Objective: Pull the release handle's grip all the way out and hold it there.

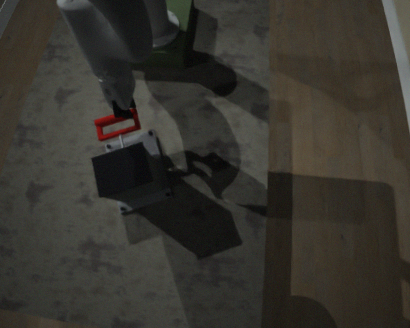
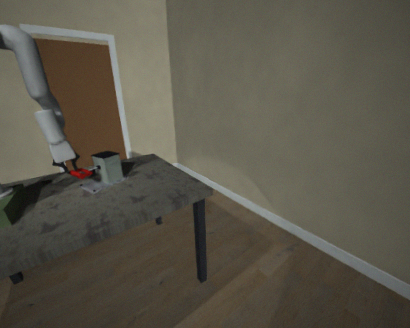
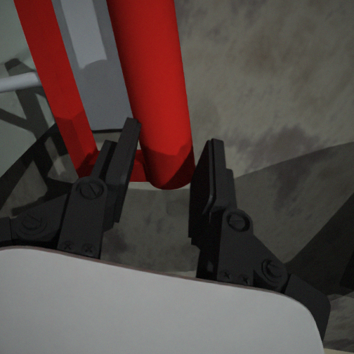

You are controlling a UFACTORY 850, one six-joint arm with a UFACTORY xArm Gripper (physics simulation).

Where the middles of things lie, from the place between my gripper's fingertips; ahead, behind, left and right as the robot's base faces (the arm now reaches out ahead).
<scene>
Now: hand 15 cm short of the base plate (image 1: 148,138), 11 cm above it and 2 cm to the right of it.
</scene>
